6 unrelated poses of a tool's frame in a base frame.
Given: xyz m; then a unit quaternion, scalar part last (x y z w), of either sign.
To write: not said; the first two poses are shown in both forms.
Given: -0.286 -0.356 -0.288 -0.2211 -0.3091 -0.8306 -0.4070
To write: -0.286 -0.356 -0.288 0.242 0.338 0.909 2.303
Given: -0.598 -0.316 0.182 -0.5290 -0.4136 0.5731 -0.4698
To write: -0.598 -0.316 0.182 0.599 0.469 -0.649 2.163
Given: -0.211 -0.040 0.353 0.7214 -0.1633 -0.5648 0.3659
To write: -0.211 -0.040 0.353 0.775 -0.175 -0.607 2.392
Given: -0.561 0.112 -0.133 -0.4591 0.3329 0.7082 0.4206
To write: -0.561 0.112 -0.133 -0.506 0.367 0.781 2.273
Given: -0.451 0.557 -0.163 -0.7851 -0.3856 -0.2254 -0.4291
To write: -0.451 0.557 -0.163 0.869 0.427 0.250 2.255
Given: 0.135 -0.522 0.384 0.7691 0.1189 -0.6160 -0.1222
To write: 0.135 -0.522 0.384 -0.775 -0.120 0.621 2.897
